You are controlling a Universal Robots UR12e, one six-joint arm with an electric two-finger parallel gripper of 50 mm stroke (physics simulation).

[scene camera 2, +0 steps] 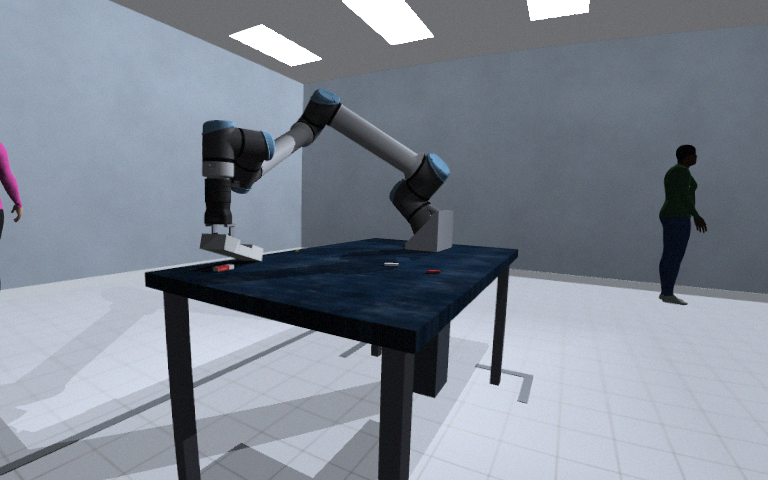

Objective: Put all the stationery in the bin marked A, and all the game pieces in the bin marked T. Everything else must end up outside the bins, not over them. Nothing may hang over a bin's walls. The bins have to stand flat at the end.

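Places are measured from the arm's base along level axes (x right, y up, z back), in millimetres.
Where they show: gripper, fingertip midpoint: (223, 244); arm's base, link origin: (430, 226).
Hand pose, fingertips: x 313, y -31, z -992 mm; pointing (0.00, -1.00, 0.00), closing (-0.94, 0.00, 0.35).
Observation:
Things, the pixels of their top centre, and the offset from my fingertips. Level surfaces: height alone.
- small white item, top centre: (391, 263) dx -384, dy -75, dz +412 mm
- red item, top centre: (433, 270) dx -563, dy -71, dz +362 mm
- tiny orange item, top centre: (296, 249) dx +114, dy -73, dz +468 mm
- dark blue table, surface height: dy -82 mm
Light grey bin walls (218, 243) show at the table's far left, below the gripper. They look tilted, with the left end raised above the tabletop and the right end low near it. Whether this is one bin or two is hard to tell, and no letter can be read. My gripper (222, 229) is open and empty, its fingers apart and reaching down at the bin walls; the fingertips are partly hidden. A red and white item (223, 267) lies in front of the bin walls. A small white item (390, 264) and a red item (433, 271) lie farther right.
A tiny orange item (296, 250) lies near the far edge of the dark blue table (339, 294). The arm's grey base mount (444, 230) stands at the table's back right. A person in green (678, 192) stands at the right, and part of another in pink shows at the left.

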